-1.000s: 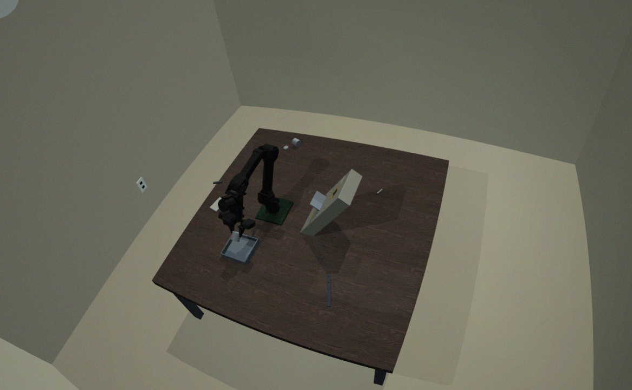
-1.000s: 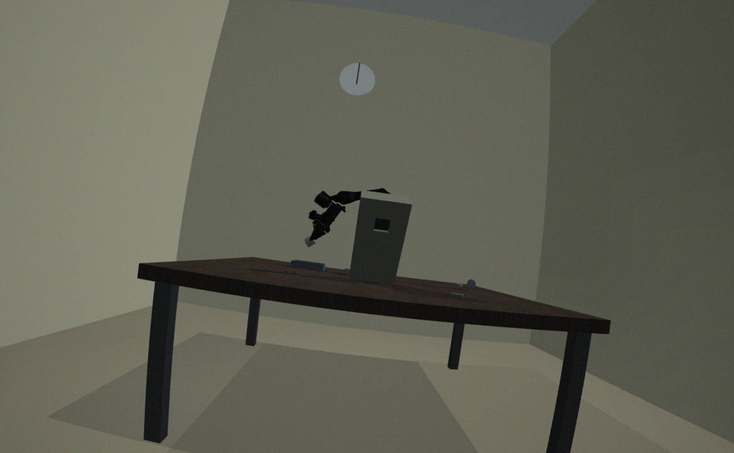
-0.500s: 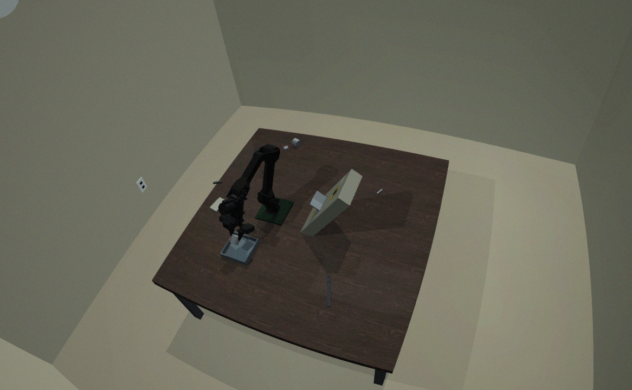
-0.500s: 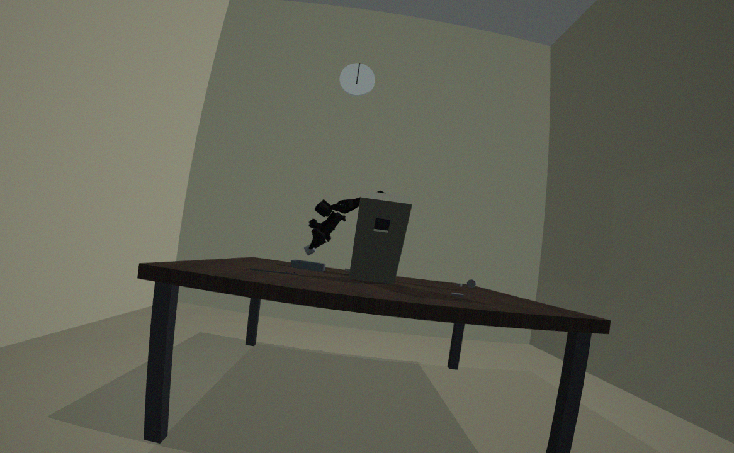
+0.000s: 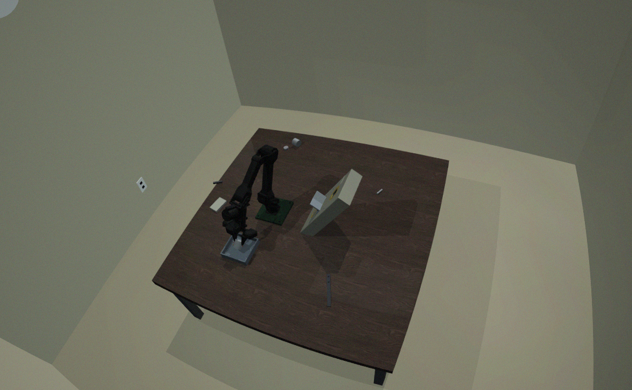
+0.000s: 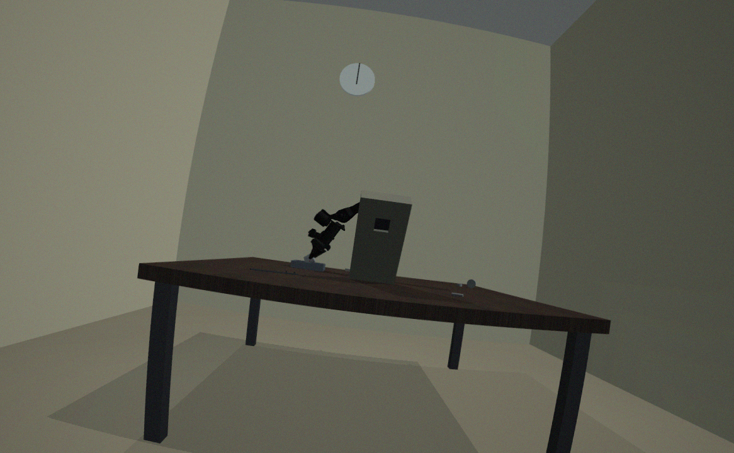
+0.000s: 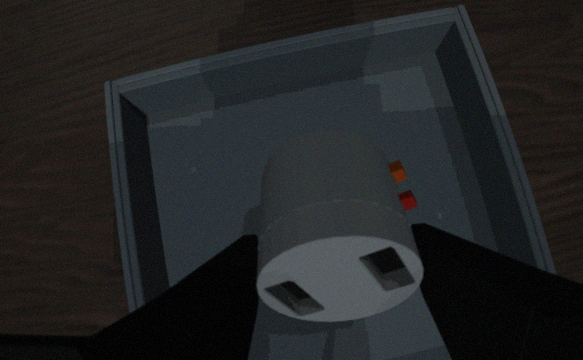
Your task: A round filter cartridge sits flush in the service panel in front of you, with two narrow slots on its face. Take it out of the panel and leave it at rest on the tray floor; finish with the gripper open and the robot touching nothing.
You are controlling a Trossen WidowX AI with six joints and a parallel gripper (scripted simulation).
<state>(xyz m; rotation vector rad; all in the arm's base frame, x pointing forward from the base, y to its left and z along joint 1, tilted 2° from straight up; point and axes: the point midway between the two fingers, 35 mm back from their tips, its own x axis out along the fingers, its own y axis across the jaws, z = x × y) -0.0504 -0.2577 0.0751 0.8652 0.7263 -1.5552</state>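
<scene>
Now: the filter cartridge right at my gripper tip. The rest, counted from my gripper tip: tray: 1 cm to the right, 4 cm below; then short pin: 55 cm ahead, 56 cm to the left, 4 cm below; then beige service panel: 39 cm ahead, 28 cm to the left, 12 cm above.
</scene>
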